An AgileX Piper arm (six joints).
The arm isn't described. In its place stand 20 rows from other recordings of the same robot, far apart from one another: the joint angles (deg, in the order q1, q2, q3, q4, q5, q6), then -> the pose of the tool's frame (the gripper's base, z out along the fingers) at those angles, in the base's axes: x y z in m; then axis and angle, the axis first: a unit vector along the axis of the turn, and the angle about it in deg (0 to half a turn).
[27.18 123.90 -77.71 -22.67 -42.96 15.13] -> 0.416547 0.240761 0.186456 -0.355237 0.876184 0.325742 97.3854
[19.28 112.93 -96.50 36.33 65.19 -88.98] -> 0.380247 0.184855 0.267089 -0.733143 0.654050 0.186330 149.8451
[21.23 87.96 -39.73 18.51 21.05 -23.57] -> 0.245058 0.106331 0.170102 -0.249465 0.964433 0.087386 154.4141
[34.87 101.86 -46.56 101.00 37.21 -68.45] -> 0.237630 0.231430 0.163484 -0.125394 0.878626 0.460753 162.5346
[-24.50 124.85 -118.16 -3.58 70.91 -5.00] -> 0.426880 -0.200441 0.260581 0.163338 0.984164 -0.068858 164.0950
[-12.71 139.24 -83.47 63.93 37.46 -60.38] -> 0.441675 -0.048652 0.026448 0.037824 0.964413 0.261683 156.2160
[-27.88 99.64 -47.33 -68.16 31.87 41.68] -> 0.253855 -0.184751 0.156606 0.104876 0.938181 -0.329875 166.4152
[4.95 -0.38 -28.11 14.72 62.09 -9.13] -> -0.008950 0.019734 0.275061 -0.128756 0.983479 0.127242 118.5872
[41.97 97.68 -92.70 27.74 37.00 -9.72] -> 0.279938 0.286077 0.371314 -0.302386 0.886824 0.349437 138.2075
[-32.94 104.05 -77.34 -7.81 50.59 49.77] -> 0.309532 -0.211936 0.229146 0.633553 0.772860 -0.036019 161.5410
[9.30 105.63 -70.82 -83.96 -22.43 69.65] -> 0.405511 0.101394 0.240311 -0.311144 0.935176 0.169217 117.8223
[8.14 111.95 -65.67 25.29 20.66 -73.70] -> 0.383278 0.068677 0.143581 -0.502178 0.864426 -0.024184 149.1107
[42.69 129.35 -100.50 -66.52 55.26 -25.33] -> 0.401173 0.276750 0.187375 -0.696004 0.546145 -0.466159 162.6774
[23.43 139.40 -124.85 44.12 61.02 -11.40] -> 0.459185 0.259391 0.193849 -0.156254 0.915154 0.371587 166.4060
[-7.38 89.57 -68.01 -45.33 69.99 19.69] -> 0.285556 -0.098303 0.288776 0.098536 0.927110 -0.361606 172.3375
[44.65 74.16 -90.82 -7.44 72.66 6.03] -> 0.180066 0.162069 0.448144 -0.326927 0.940859 0.088897 141.6111
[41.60 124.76 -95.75 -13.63 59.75 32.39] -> 0.342462 0.279280 0.162588 -0.134308 0.989567 -0.052143 167.7513
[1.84 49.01 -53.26 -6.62 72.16 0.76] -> 0.129470 -0.005832 0.343033 -0.013861 0.998458 -0.053763 152.8128
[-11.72 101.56 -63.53 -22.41 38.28 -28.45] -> 0.336479 -0.091753 0.191040 -0.271761 0.943328 -0.190469 168.4904
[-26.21 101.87 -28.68 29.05 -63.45 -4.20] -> 0.243278 -0.163817 0.155450 0.461652 0.825252 -0.325327 104.9279
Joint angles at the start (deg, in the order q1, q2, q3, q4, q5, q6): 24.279 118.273 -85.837 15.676 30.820 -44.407
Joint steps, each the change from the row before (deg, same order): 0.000 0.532 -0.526 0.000 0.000 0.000; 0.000 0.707 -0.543 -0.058 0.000 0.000; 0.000 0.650 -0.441 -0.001 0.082 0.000; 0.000 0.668 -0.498 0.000 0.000 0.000; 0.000 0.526 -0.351 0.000 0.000 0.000; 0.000 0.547 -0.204 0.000 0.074 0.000; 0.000 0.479 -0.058 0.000 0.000 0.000; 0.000 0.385 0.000 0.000 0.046 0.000
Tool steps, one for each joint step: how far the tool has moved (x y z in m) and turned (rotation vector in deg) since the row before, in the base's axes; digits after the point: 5 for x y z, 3 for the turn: 0.00193 0.00087 -0.00160 -0.002 0.005 0.000; 0.00213 0.00091 -0.00293 -0.114 0.128 0.027; 0.00165 0.00077 -0.00306 -0.110 0.266 0.020; 0.00191 0.00086 -0.00289 -0.070 0.155 0.000; 0.00137 0.00062 -0.00250 -0.072 0.160 0.000; 0.00085 0.00041 -0.00345 -0.162 0.382 0.018; 0.00047 0.00021 -0.00357 -0.173 0.384 0.000; 0.00016 0.00009 -0.00313 -0.171 0.394 0.011
